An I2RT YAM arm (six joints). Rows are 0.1 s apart.
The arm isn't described. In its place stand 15 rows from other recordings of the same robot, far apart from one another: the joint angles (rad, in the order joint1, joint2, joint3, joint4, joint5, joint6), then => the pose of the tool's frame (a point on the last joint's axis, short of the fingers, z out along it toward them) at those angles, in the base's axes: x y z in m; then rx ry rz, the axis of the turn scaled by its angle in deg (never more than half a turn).
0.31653 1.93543 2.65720 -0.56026 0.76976 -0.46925 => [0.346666 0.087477 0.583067 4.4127 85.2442 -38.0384]
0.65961 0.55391 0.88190 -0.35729 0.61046 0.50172 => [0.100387 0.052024 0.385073 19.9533 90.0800 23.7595]
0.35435 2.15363 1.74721 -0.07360 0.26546 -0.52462 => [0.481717 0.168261 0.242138 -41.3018 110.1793 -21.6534]
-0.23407 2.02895 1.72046 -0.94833 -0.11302 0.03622 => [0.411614 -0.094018 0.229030 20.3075 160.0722 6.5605]
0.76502 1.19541 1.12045 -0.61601 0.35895 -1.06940 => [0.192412 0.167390 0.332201 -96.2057 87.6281 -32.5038]
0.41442 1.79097 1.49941 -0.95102 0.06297 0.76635 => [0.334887 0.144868 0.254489 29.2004 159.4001 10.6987]
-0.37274 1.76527 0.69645 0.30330 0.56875 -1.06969 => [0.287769 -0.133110 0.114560 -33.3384 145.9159 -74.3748]
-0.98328 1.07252 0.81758 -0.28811 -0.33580 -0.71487 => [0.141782 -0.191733 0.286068 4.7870 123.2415 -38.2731]
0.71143 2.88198 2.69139 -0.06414 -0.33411 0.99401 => [0.470497 0.420990 0.166651 1.3992 119.7913 82.3293]
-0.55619 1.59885 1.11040 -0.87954 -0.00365 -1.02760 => [0.249743 -0.155101 0.208060 -40.0257 166.5201 -12.1825]
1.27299 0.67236 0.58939 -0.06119 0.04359 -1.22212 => [0.051663 0.163033 0.301679 -92.5583 32.9603 0.0212]
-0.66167 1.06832 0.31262 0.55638 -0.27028 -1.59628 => [0.178212 -0.126741 0.199071 -62.2016 95.3348 -77.0999]
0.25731 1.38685 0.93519 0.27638 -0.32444 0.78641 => [0.310853 0.093534 0.301310 13.5916 105.4533 58.9730]
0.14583 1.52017 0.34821 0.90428 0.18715 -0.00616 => [0.260352 0.031544 0.145870 -0.4773 105.0978 -4.2355]
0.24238 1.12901 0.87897 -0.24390 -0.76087 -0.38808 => [0.234090 0.083164 0.302359 -59.3788 96.9134 39.2866]
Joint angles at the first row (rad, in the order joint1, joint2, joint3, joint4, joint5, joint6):
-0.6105 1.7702 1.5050 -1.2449 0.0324 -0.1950
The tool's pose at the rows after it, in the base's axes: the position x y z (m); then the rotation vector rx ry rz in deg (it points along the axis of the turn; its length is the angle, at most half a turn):
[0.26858 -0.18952 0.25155 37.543 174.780 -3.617]
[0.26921 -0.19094 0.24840 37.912 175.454 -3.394]
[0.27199 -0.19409 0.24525 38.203 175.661 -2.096]
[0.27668 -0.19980 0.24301 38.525 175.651 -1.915]
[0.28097 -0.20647 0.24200 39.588 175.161 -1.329]
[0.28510 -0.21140 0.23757 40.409 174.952 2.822]
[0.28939 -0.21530 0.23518 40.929 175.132 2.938]
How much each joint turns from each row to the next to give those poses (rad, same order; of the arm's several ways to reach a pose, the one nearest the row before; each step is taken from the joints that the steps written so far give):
-0.0008 0.0023 -0.0167 -0.0068 -0.0033 0.0063
-0.0022 0.0110 0.0011 -0.0028 0.0025 0.0005
-0.0042 0.0204 0.0127 -0.0018 -0.0117 -0.0013
-0.0058 0.0287 0.0272 -0.0001 -0.0015 -0.0023
-0.0091 0.0282 0.0323 -0.0026 -0.0077 0.0036
-0.0086 0.0334 0.0262 -0.0114 -0.0424 0.0009
-0.0015 0.0254 0.0248 -0.0045 0.0009 0.0036

